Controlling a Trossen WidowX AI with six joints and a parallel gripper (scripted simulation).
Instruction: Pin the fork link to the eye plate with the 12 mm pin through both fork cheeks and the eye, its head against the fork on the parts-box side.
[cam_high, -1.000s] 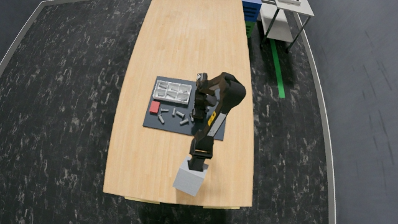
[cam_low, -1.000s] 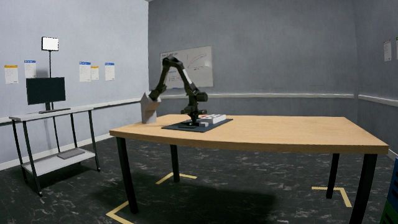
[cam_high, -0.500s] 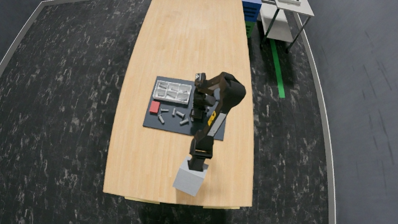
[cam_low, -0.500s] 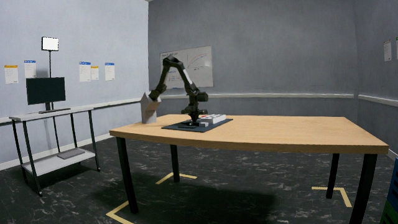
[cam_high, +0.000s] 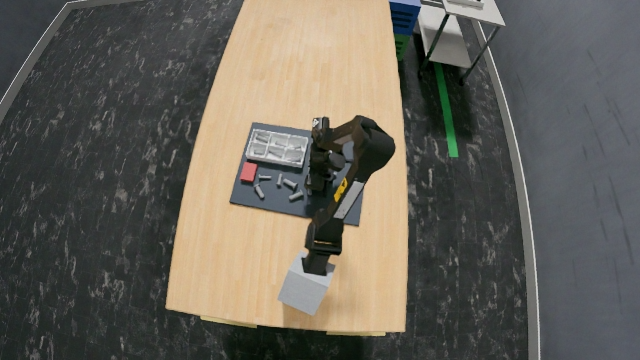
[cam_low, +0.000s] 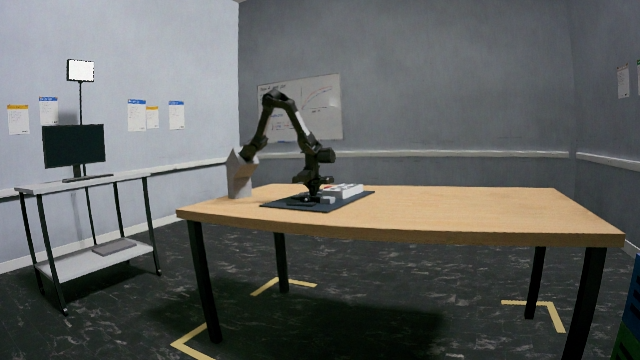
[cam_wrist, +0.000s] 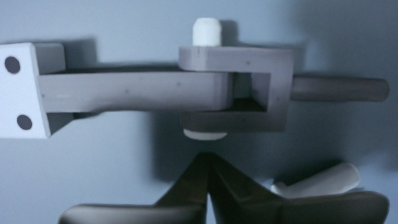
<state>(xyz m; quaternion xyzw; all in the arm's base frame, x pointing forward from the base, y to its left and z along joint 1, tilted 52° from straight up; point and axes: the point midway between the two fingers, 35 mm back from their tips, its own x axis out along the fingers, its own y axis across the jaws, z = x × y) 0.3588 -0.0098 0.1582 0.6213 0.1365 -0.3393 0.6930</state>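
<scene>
Now: hand 40 mm to the left of the eye plate and 30 mm above it. Round my hand: long dark bar: 120 mm to the right, 30 mm below; then pin: 60 mm behind, 40 mm to the left, 30 mm below; then dark mat: 20 mm ahead, 50 mm to the left, 40 mm below.
</scene>
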